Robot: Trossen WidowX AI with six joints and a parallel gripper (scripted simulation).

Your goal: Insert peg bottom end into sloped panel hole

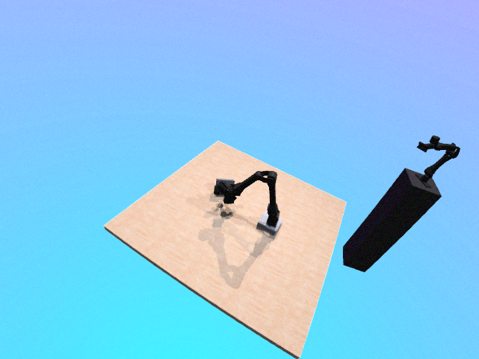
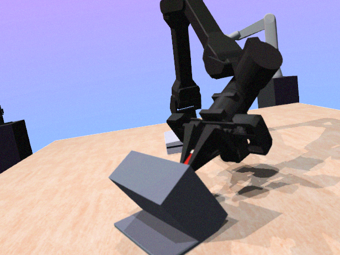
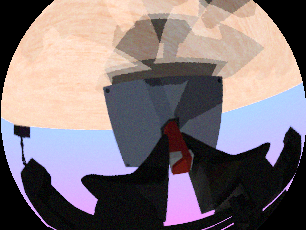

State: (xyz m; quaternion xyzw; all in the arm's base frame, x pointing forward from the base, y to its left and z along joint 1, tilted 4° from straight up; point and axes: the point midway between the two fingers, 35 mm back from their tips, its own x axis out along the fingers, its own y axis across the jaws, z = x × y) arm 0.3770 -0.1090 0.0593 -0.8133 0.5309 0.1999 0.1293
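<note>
Right now the red peg is 1 cm behind my gripper tip, 1 cm to the left of it and 1 cm above it. The rest, counted from my gripper tip: grey sloped panel (2 cm ahead, 3 cm to the right, 2 cm below).
</note>
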